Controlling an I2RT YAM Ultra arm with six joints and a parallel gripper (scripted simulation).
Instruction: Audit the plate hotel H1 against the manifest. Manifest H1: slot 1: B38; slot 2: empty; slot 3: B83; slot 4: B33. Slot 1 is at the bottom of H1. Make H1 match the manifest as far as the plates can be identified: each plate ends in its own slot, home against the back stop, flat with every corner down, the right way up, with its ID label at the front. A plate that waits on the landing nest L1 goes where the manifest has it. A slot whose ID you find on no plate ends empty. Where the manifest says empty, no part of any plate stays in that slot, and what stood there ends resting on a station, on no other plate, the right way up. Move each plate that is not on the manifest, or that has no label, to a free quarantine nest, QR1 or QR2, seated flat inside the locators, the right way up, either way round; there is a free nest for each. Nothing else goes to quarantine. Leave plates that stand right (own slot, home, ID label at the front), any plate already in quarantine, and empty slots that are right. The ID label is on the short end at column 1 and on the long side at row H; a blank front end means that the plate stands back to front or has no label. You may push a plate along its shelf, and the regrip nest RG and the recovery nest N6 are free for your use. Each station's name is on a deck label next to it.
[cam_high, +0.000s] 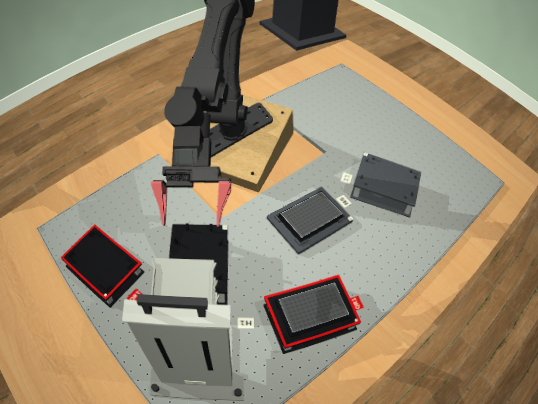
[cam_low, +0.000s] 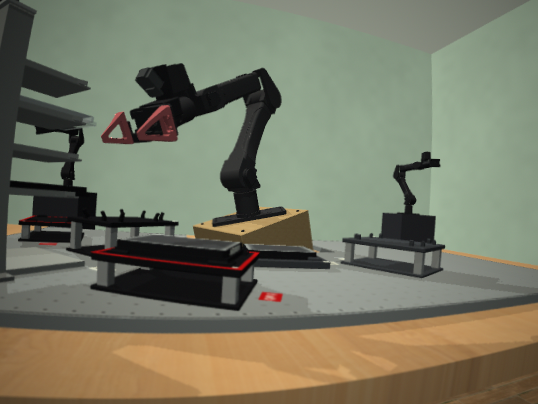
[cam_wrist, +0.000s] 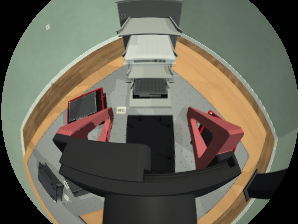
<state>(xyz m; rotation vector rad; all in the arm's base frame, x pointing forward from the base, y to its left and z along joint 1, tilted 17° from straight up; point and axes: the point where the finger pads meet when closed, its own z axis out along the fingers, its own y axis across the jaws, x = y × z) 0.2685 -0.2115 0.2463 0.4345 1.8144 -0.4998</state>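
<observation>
The pale translucent plate is 13 cm ahead of my hand and 8 cm to the right of it. Round my hand: plate hotel H1 (20 cm ahead, 12 cm to the right, 5 cm below); then hotel handle (20 cm ahead, 14 cm above, 12 cm to the right); then red-edged quarantine nest (18 cm to the right, 17 cm below, 13 cm behind).
</observation>
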